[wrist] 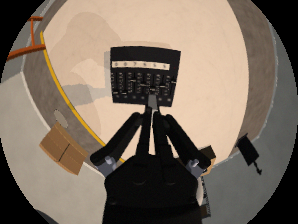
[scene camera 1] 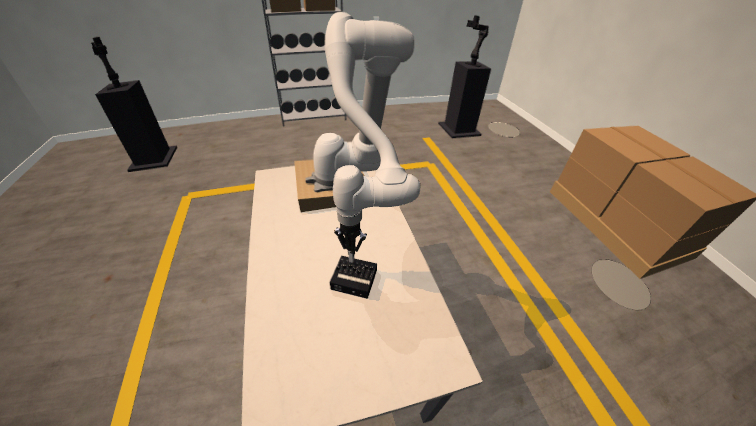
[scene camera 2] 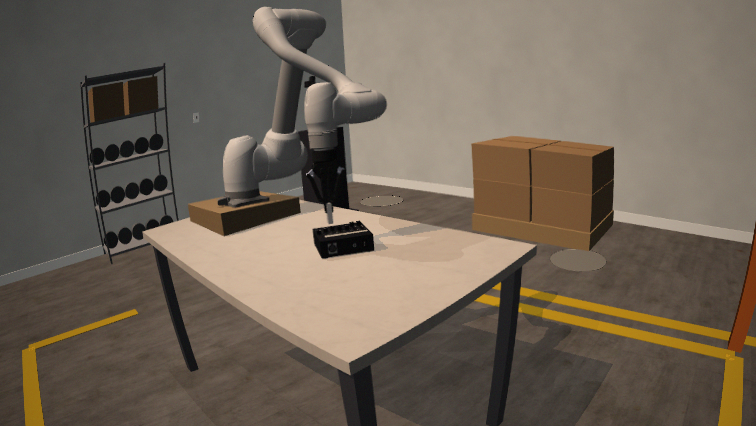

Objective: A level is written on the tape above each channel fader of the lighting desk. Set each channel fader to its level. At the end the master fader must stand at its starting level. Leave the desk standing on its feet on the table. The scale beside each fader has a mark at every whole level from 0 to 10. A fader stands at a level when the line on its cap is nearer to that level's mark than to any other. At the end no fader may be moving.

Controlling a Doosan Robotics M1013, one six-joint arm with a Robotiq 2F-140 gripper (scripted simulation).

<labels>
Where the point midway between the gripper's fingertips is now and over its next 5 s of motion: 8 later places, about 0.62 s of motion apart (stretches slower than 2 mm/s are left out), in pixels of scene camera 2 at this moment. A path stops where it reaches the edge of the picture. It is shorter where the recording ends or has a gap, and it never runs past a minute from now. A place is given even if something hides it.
The gripper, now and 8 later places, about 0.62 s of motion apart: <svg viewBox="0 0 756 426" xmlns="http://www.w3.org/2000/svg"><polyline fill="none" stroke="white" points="330,222 330,225 330,226 331,227 331,227 330,223 329,214 328,198 327,186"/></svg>
</labels>
